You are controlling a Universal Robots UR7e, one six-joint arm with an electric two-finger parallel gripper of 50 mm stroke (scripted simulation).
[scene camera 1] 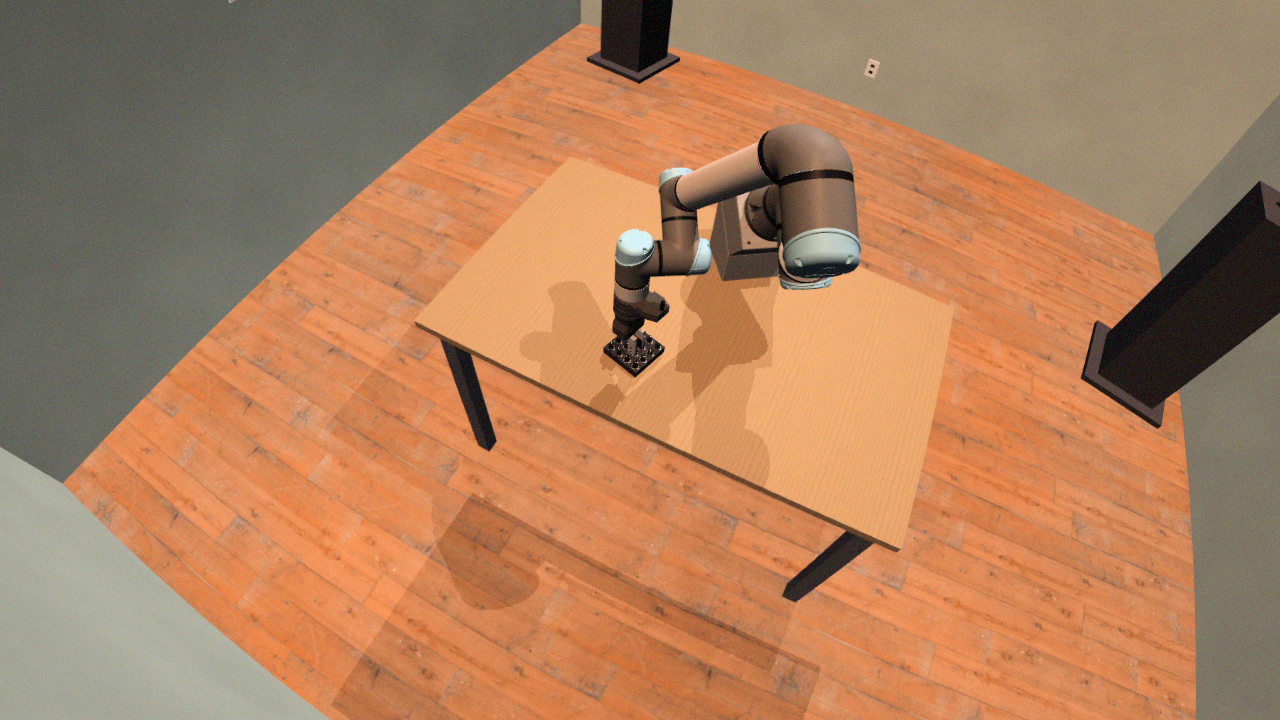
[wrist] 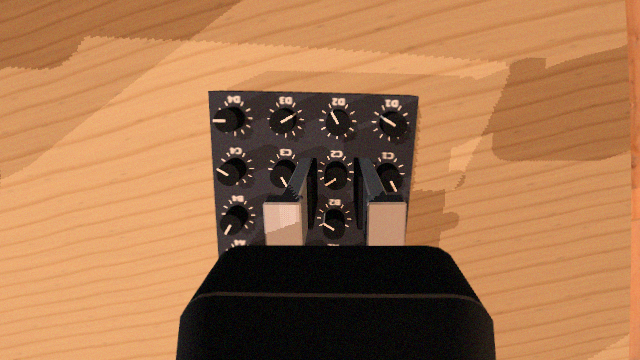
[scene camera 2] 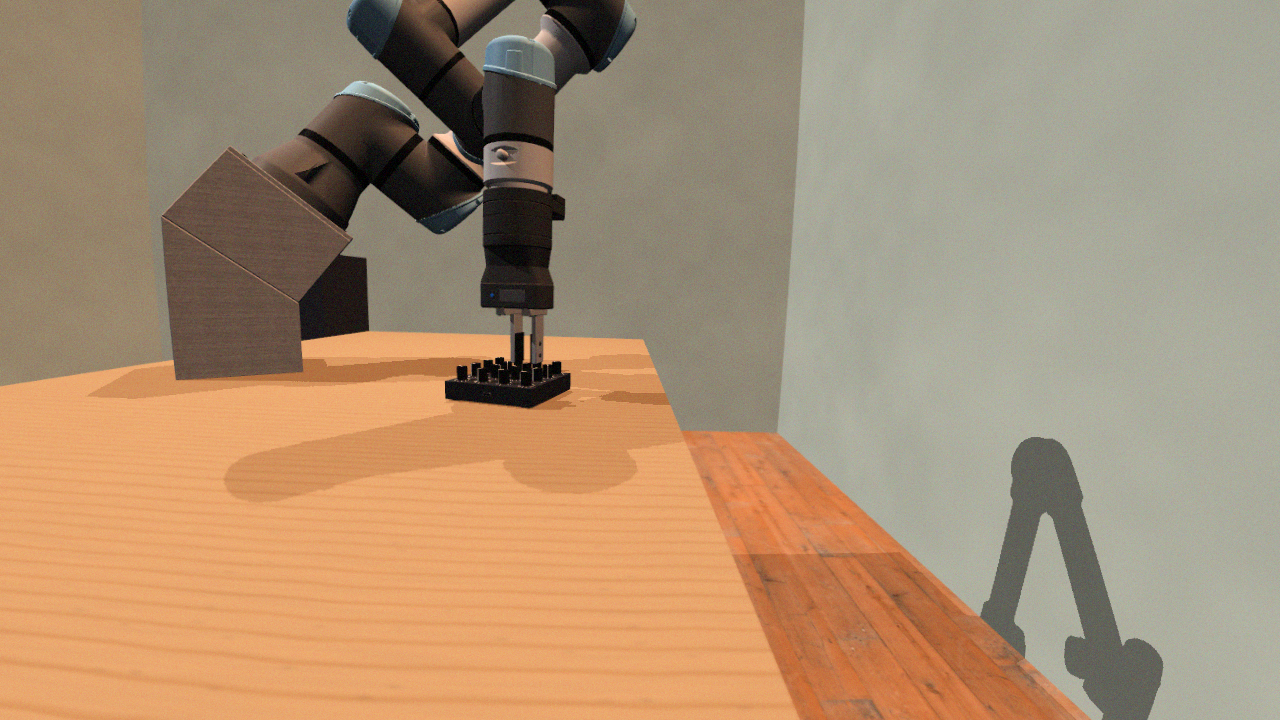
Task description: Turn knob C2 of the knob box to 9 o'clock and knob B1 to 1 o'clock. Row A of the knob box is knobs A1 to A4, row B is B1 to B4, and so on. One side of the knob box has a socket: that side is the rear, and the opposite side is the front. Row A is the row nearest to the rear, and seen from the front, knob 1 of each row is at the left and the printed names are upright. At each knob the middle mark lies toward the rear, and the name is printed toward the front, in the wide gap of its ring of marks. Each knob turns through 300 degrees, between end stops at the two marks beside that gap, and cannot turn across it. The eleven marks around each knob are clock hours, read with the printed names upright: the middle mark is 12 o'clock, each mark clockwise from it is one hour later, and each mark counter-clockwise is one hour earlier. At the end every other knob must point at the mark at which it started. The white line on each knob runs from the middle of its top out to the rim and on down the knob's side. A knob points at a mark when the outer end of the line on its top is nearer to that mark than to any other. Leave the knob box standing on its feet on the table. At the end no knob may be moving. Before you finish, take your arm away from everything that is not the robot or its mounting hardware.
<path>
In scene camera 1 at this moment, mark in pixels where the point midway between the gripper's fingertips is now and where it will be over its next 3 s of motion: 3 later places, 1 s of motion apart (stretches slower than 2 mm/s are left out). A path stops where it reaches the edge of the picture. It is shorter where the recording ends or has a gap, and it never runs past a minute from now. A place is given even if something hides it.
The gripper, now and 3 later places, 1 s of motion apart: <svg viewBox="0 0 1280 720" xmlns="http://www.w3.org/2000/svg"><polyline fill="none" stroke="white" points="635,349 635,342 636,341 636,336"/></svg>
</path>
